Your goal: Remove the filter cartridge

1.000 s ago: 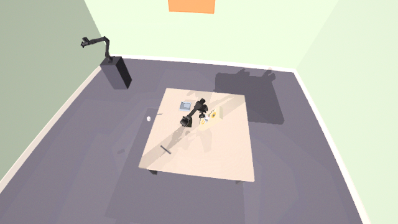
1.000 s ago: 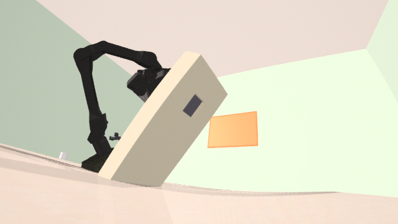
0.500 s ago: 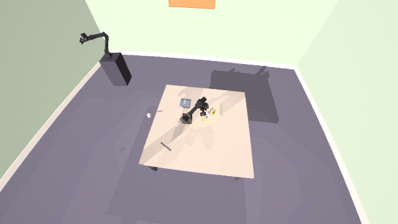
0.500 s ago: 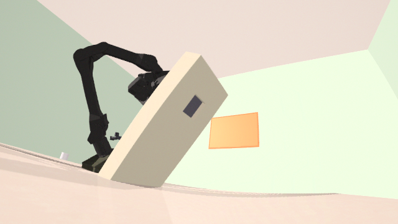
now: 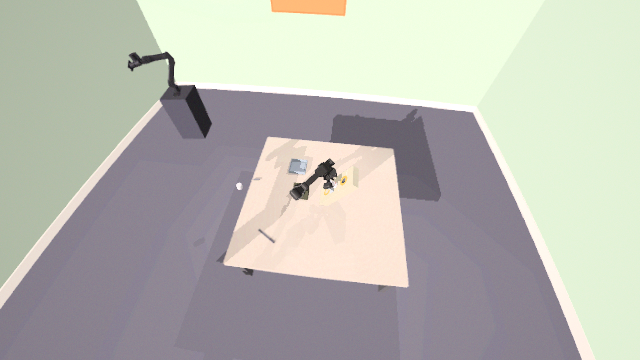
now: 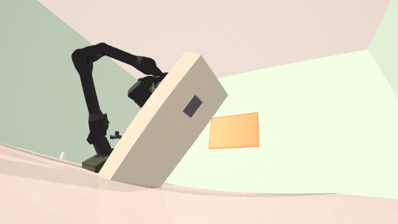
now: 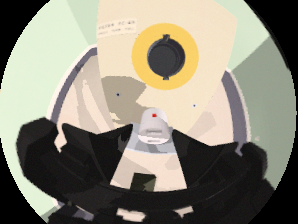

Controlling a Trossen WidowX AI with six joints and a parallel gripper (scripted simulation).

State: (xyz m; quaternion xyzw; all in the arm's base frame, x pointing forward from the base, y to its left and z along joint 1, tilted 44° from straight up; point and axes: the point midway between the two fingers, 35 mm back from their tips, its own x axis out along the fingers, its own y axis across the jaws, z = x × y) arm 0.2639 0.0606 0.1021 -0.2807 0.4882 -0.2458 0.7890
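My gripper tip is 4 cm short of the cream service panel, 2 cm above it and 1 cm to the left of it. The rest, counted from my gripper tip: small white cylinder 80 cm behind, 17 cm below, 8 cm to the left; white round cartridge right at my gripper tip; tray 32 cm to the left, 30 cm behind, 18 cm below.
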